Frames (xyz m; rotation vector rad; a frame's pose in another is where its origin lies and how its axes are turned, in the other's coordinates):
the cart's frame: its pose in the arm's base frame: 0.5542 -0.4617 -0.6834 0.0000 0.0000 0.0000
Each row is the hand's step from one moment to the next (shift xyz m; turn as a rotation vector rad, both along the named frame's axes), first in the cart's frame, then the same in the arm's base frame.
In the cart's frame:
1: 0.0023 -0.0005 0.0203 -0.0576 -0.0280 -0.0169
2: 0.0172 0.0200 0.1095 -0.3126 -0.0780 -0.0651
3: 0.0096 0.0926 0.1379 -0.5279 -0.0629 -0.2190
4: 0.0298 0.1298 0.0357 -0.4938 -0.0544 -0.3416
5: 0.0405 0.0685 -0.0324 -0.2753 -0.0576 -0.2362
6: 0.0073 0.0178 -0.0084 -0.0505 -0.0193 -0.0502
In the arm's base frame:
1: 0.0023 -0.0005 0.0203 -0.0576 -0.0280 -0.0169
2: 0.0172 0.0200 0.1095 -0.3126 -0.0780 -0.0651
3: 0.0096 0.0926 0.1379 -0.5279 -0.0629 -0.2190
4: 0.0298 0.1298 0.0357 -0.4938 -0.0544 -0.3416
5: 0.0405 0.0685 -0.0324 -0.2753 -0.0576 -0.2362
6: 0.0073 0.0178 -0.0084 -0.0505 -0.0193 -0.0502

